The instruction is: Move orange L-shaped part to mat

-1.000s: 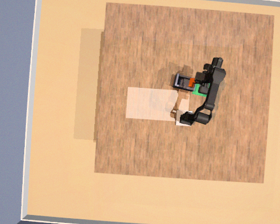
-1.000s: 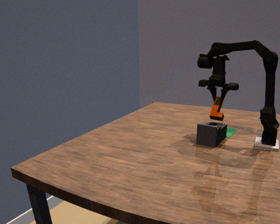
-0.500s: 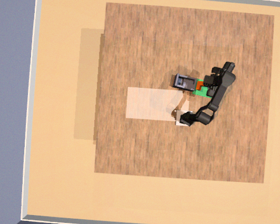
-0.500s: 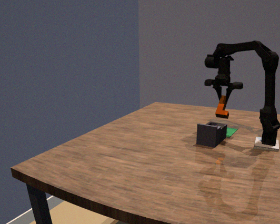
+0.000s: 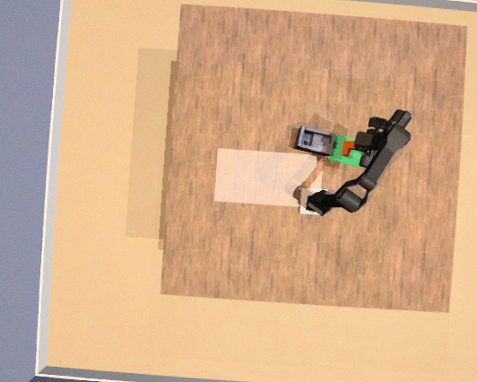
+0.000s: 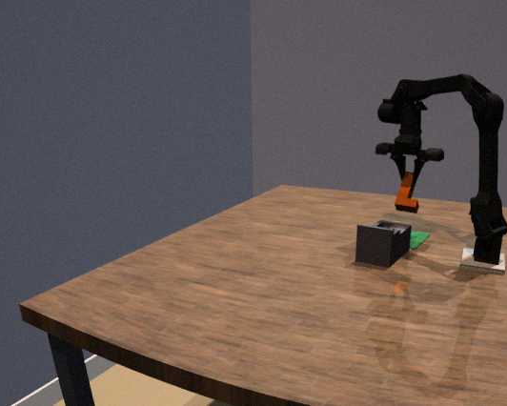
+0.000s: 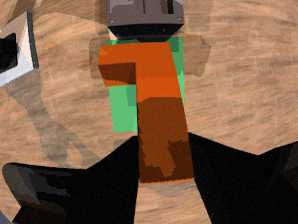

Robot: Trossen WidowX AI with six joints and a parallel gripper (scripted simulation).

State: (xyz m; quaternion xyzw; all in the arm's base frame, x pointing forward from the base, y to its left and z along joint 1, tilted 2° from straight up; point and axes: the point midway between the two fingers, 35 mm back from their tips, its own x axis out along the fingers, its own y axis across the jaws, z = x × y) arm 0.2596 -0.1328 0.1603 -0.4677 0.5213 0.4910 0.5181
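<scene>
Right now the green mat is 20 mm to the left of my gripper tip and 170 mm below it. Also, from my gripper tip: orange L-shaped part: 10 mm behind, 30 mm to the left, 30 mm below.
</scene>
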